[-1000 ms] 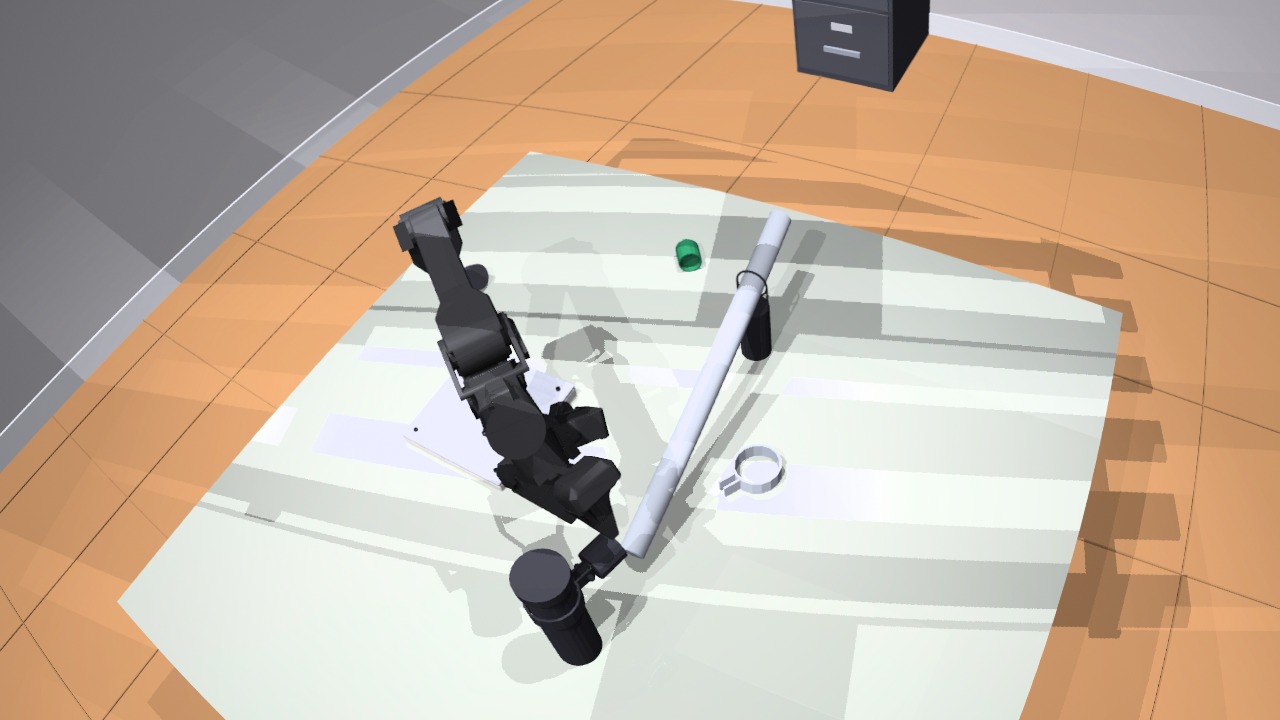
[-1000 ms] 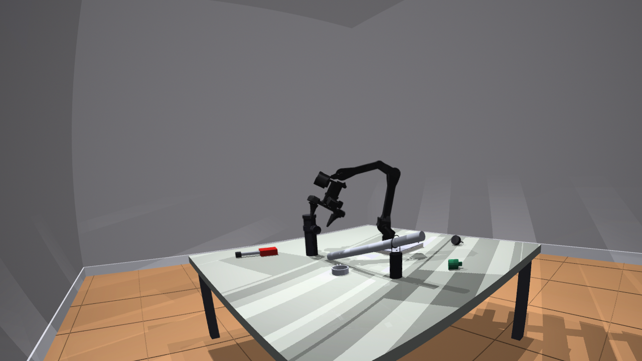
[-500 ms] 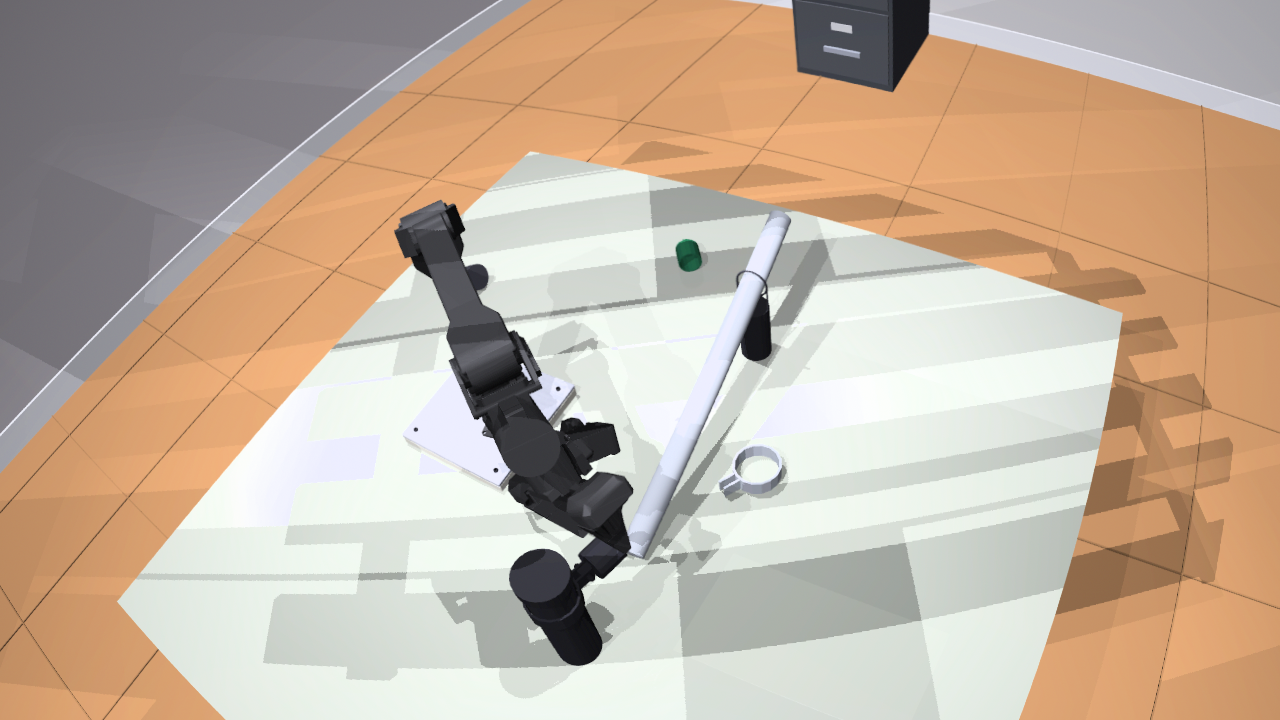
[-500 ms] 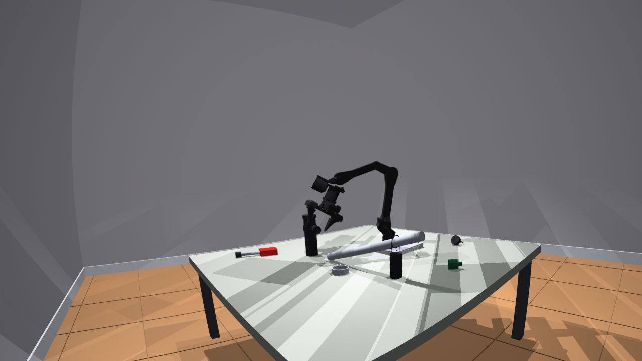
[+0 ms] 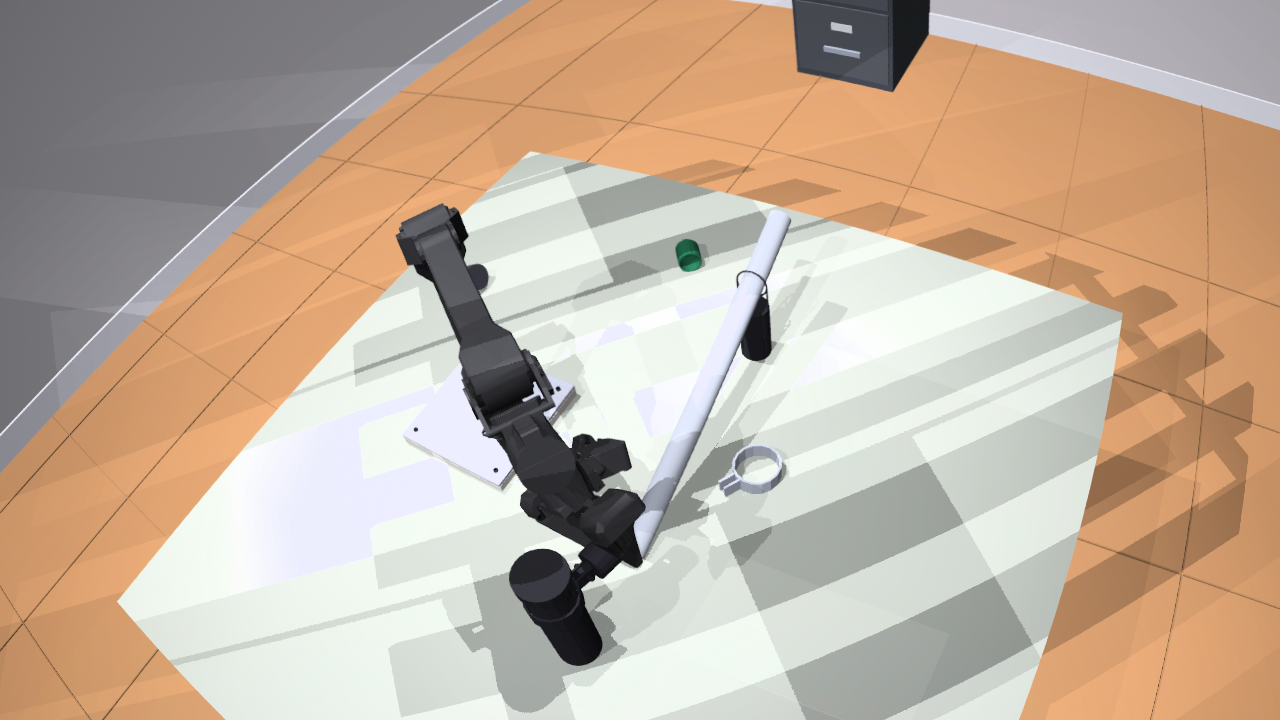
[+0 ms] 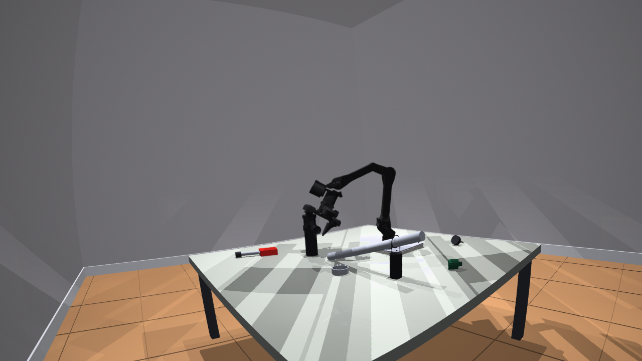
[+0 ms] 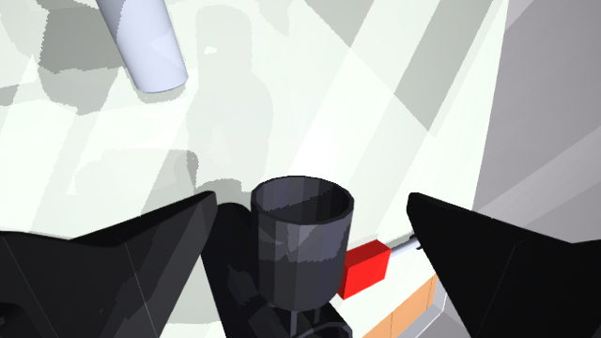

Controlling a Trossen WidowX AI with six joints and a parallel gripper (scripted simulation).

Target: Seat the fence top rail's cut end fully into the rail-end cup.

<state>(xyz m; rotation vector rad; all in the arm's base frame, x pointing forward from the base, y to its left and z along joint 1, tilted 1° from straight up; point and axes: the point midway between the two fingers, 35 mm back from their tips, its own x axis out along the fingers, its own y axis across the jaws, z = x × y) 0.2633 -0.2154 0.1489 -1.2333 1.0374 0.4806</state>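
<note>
Right now the dark rail-end cup is 20 mm behind my gripper tip, 20 mm to the right of it and 10 mm above it. Round my gripper tip: small dark post (40 mm ahead, 460 mm to the left, 30 mm below); then green fitting (130 mm behind, 650 mm to the left, 110 mm below); then red-handled tool (150 mm ahead, 310 mm to the right, 120 mm below).
</note>
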